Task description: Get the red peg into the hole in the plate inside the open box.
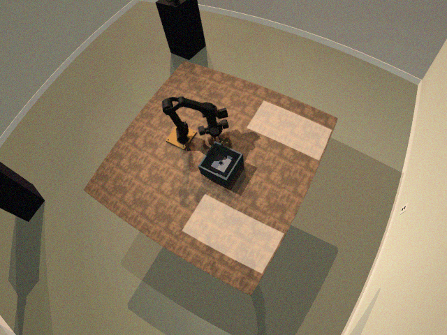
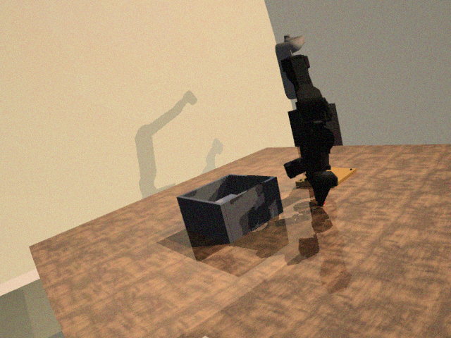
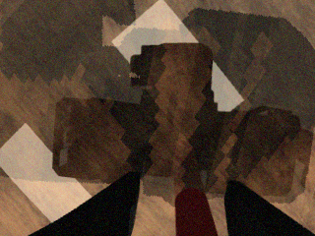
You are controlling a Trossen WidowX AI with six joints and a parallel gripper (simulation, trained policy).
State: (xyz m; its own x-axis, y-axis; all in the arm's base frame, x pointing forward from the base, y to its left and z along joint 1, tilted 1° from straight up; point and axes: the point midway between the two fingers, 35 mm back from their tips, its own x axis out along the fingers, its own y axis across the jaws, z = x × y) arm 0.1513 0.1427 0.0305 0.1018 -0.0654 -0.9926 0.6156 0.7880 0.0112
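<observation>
Right now the plate is 170 mm ahead of my gripper tip, 150 mm to the right of it and 40 mm above it. Round my gripper tip: box 170 mm ahead, 150 mm to the right, 20 mm above; red peg 10 mm behind, 30 mm above.
</observation>
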